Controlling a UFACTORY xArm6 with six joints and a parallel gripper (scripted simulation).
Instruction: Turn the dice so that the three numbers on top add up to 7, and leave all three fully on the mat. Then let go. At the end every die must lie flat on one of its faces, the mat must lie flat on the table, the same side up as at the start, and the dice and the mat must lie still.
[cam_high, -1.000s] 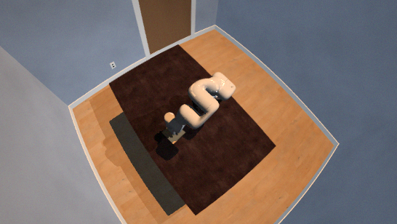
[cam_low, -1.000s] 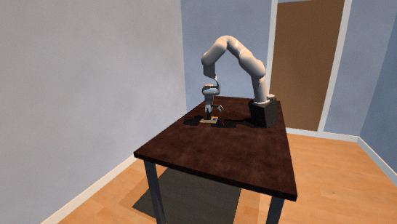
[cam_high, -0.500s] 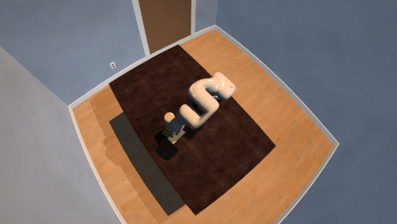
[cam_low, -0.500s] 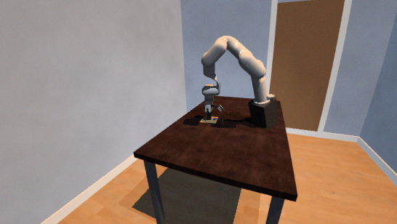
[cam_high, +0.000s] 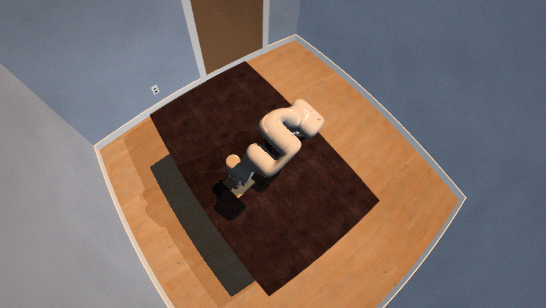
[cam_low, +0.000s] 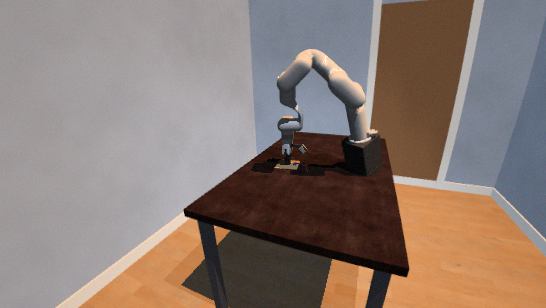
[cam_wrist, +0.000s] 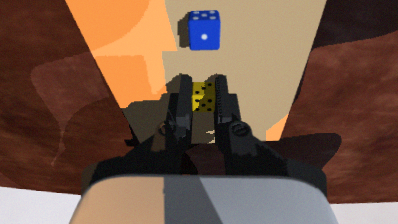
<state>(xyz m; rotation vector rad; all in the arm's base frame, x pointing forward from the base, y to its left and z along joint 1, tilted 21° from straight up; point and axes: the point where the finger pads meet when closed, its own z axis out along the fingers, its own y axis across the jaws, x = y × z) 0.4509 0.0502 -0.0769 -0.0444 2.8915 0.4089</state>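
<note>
Right now the yellow die is 10 mm below my hand. Also, from my hand: mat 20 mm below; blue die 50 mm behind, 10 mm below; black die 100 mm behind, 10 mm to the right, 20 mm below.
</note>
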